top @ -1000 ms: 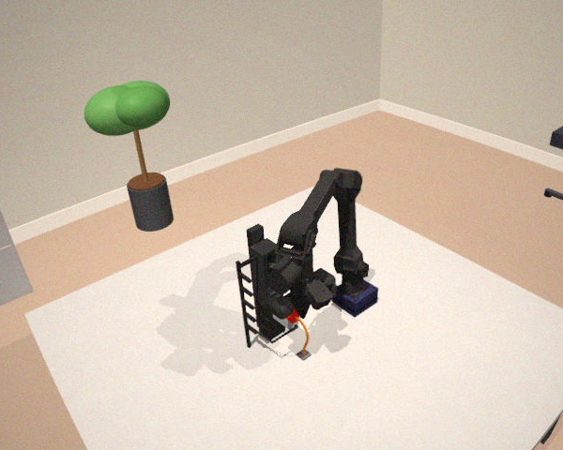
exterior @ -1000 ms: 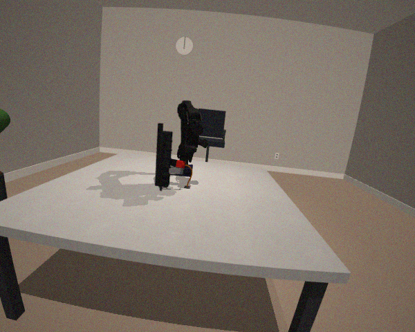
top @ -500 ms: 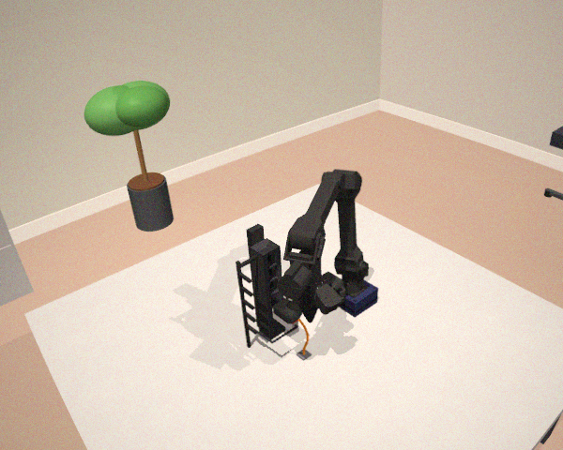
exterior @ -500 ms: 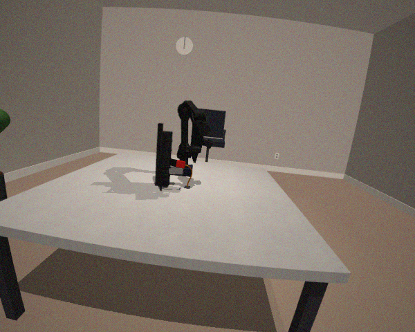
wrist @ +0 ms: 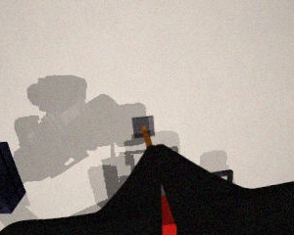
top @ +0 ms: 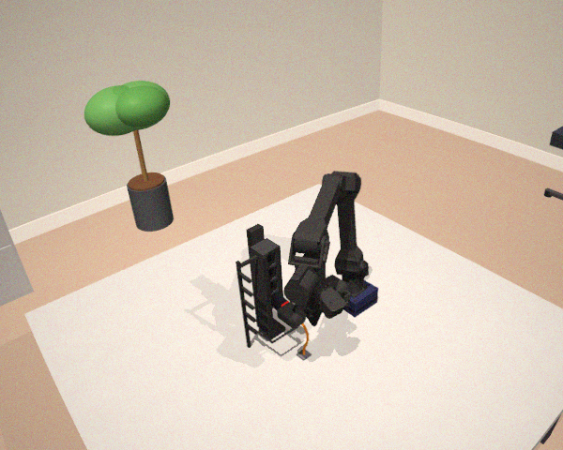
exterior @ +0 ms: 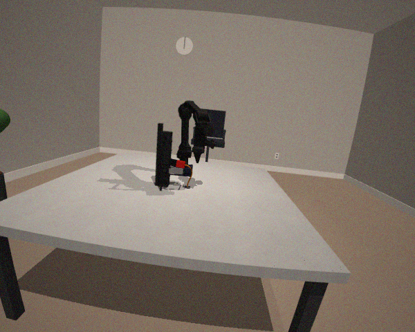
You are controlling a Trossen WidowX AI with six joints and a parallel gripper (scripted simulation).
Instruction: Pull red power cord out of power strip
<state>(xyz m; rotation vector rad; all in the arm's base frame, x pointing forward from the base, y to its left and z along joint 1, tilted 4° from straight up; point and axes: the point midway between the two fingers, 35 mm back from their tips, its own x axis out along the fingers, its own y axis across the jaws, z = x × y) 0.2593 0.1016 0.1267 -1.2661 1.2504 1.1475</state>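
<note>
The red plug is 11 cm to the right of my gripper tip and 1 cm below it.
</note>
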